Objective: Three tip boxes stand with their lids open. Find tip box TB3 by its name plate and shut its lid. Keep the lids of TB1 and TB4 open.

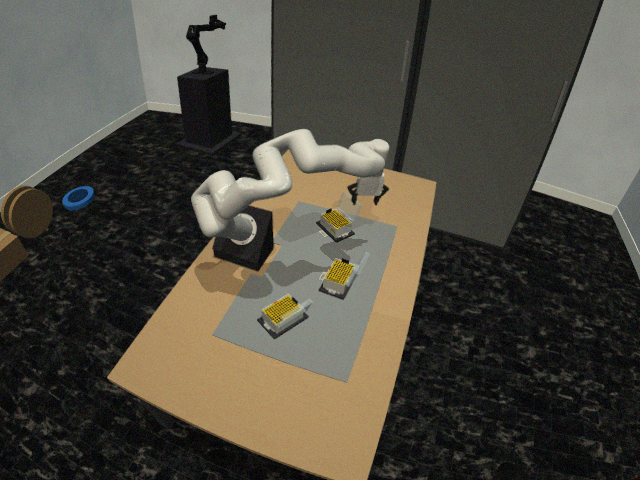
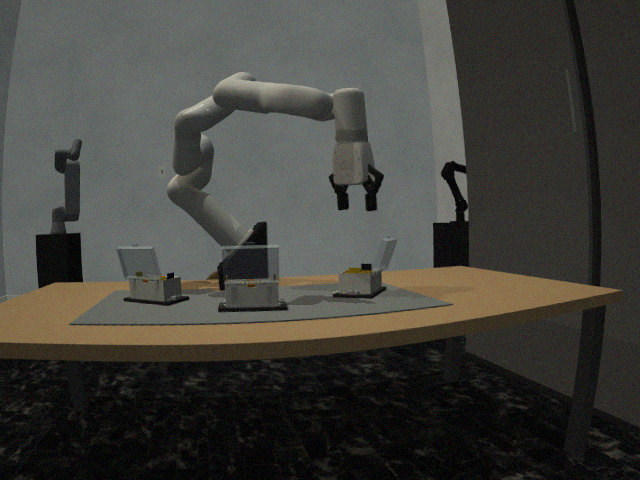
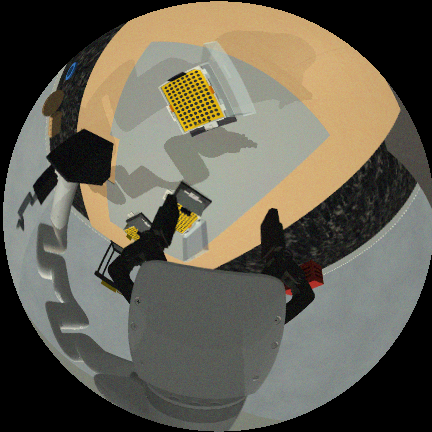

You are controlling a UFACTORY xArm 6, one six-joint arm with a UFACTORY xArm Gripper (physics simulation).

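Frame: origin at the arm's base, x ahead, y left, z up, level; centimetres.
Where they show: gripper, fingertip midpoint: (image 1: 364,202) (image 2: 357,210) (image 3: 221,209); arm's base at its link origin: (image 1: 242,229) (image 2: 240,244) (image 3: 71,171).
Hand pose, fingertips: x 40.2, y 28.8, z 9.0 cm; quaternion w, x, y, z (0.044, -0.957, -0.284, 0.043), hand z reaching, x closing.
Note:
Things, the pixels of their top centre, and the offset from my fingertips. Level surfaces: height alone.
- TB3 at its top centre: (image 3: 186,98) (image 2: 360,265) (image 1: 336,216) dx -12.7, dy +3.5, dz -14.3 cm
- TB4 at its top centre: (image 2: 250,275) (image 3: 176,222) (image 1: 340,268) dx +1.4, dy -25.3, dz -14.3 cm
- TB1 at its top centre: (image 2: 154,272) (image 1: 282,306) (image 3: 132,236) dx -9.2, dy -51.6, dz -14.3 cm
- grey mat at its surface level: dz -21.8 cm
- wooden table at its surface level: dz -22.1 cm
TB3 (image 1: 336,220) (image 2: 357,283) (image 3: 192,100), a white tip box with yellow tips, stands at the mat's far end; its clear lid (image 1: 347,204) (image 2: 386,253) (image 3: 230,82) stands open. Its name plate (image 1: 324,233) is too small to read. TB4 (image 1: 339,272) (image 2: 251,294) (image 3: 187,221) stands in the middle with its lid (image 1: 363,263) (image 2: 250,262) (image 3: 196,243) open. TB1 (image 1: 282,310) (image 2: 154,290) (image 3: 132,232) stands at the near end, lid (image 2: 138,262) open. My gripper (image 1: 366,202) (image 2: 356,208) (image 3: 221,209) is open and empty, high above the TB3 end, apart from the lid.
The boxes stand on a grey mat (image 1: 310,351) (image 3: 285,135) on a wooden table (image 1: 258,403) (image 2: 537,291). My arm's black base (image 1: 248,245) stands at the table edge beside the mat. Tall grey cabinet doors (image 1: 346,67) rise beyond the far end.

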